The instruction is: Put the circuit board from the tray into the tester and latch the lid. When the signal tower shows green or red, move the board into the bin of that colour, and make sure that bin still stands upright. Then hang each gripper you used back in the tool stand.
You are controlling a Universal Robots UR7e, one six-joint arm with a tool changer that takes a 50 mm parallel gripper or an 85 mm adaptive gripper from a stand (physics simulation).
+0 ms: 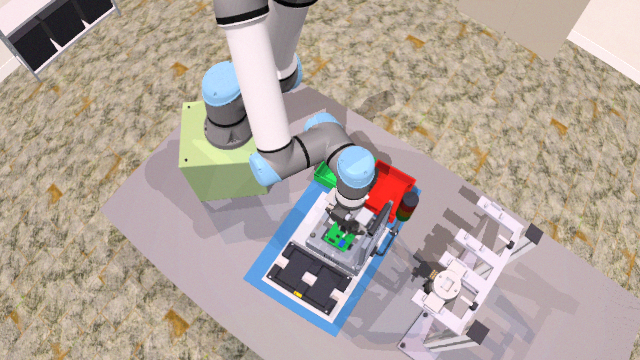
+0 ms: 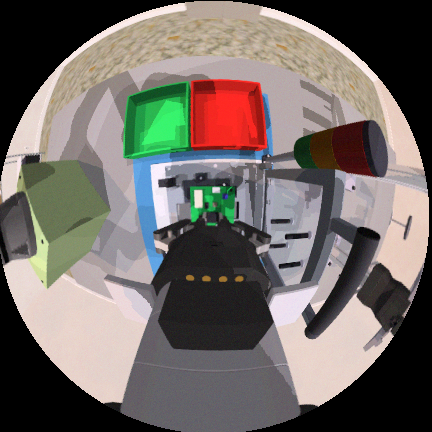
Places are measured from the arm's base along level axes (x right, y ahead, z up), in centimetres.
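Pixels of known places: arm's base, origin of its link: [image 1: 229, 128] [image 2: 24, 223].
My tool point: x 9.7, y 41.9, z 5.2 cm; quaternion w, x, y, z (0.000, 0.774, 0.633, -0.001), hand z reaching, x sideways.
Observation:
For each thing: its top centre in the pictures, then the offset to it from my tool point. "spot": a spot on its surface instead.
- circuit board, centre of its top: [image 2: 211, 220] [image 1: 344, 229] dx +0.3, dy -0.1, dz -18.3 cm
- lid, centre of its top: [image 2: 317, 261] [image 1: 380, 226] dx +0.7, dy +9.2, dz -4.5 cm
- signal tower, a spot on its surface: [image 2: 340, 147] spot: dx -8.6, dy +11.6, dz -4.9 cm
- green bin, centre of its top: [image 2: 152, 115] [image 1: 345, 165] dx -21.8, dy -8.7, dz -23.1 cm
- red bin, centre of its top: [image 2: 228, 108] [image 1: 386, 187] dx -19.8, dy +6.2, dz -23.1 cm
- black tray, a spot on its surface: [image 1: 320, 287] spot: dx +17.3, dy +0.2, dz -25.9 cm
- lid's black handle, centre of its top: [image 2: 345, 304] [image 1: 379, 218] dx +0.6, dy +8.2, dz +0.4 cm
The circuit board [image 1: 339, 237] [image 2: 199, 199] lies level over the nest of the grey tester [image 1: 315, 244] [image 2: 172, 197]; whether it is fully seated cannot be told. My gripper [image 1: 346, 228] [image 2: 212, 217] is shut on the board's near edge. The lid [image 1: 372, 245] [image 2: 300, 250] stands open at the tester's side. The signal tower [image 1: 407, 206] [image 2: 340, 147] shows no bright lamp. The green bin [image 1: 325, 175] [image 2: 157, 120] and red bin [image 1: 390, 190] [image 2: 227, 115] stand upright side by side behind the tester. The black tray [image 1: 320, 287] lies in front and holds no board.
The tool stand [image 1: 492, 281] is right of the tester, with another gripper [image 1: 446, 285] [image 2: 385, 295] hanging in it. The lid's black handle [image 2: 345, 285] sticks out at the right. The green robot pedestal [image 1: 225, 180] [image 2: 65, 210] is on the left.

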